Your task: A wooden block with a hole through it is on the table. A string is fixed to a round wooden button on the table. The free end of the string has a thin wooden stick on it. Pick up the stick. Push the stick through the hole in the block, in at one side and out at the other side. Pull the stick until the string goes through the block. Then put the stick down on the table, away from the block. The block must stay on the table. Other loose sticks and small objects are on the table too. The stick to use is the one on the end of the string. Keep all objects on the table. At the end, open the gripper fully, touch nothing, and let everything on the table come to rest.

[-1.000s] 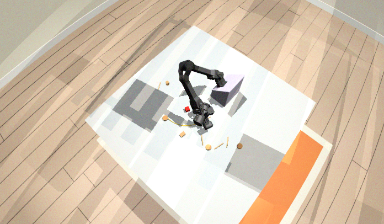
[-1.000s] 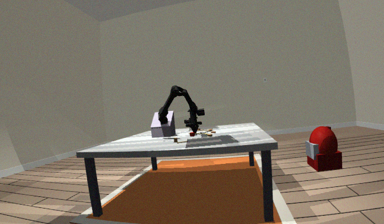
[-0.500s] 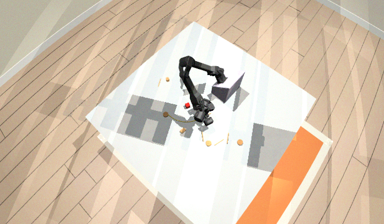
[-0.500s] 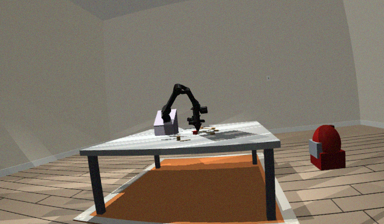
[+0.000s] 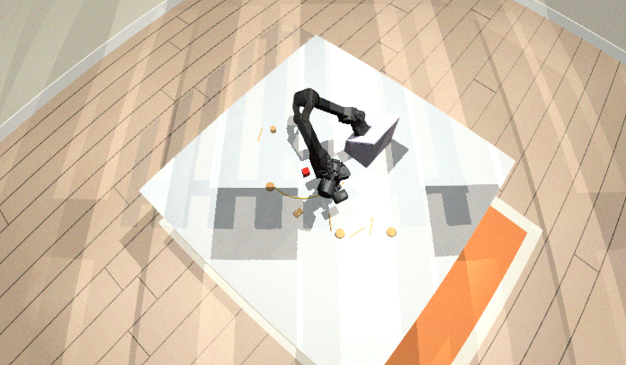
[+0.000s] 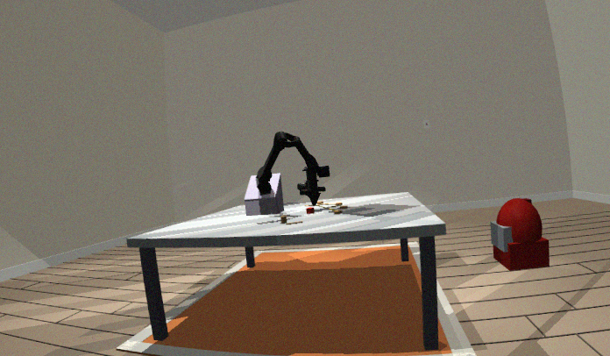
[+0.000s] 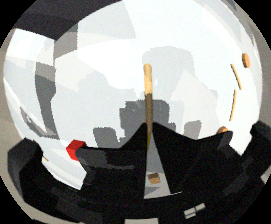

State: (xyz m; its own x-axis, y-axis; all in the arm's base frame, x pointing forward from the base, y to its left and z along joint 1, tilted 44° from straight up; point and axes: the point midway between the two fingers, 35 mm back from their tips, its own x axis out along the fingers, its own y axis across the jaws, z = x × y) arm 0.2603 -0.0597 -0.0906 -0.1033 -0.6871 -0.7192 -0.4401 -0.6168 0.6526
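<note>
Now: the tan wooden block 160 mm ahead of my gripper tip, 60 mm to the right of it and 20 mm below it. From my gripper tip the other things lie so: red cube 140 mm to the right, 10 mm below, 10 mm behind; then round wooden button 230 mm to the right, 140 mm ahead, 20 mm below; then thin wooden stick 10 mm to the left, 10 mm behind.
</note>
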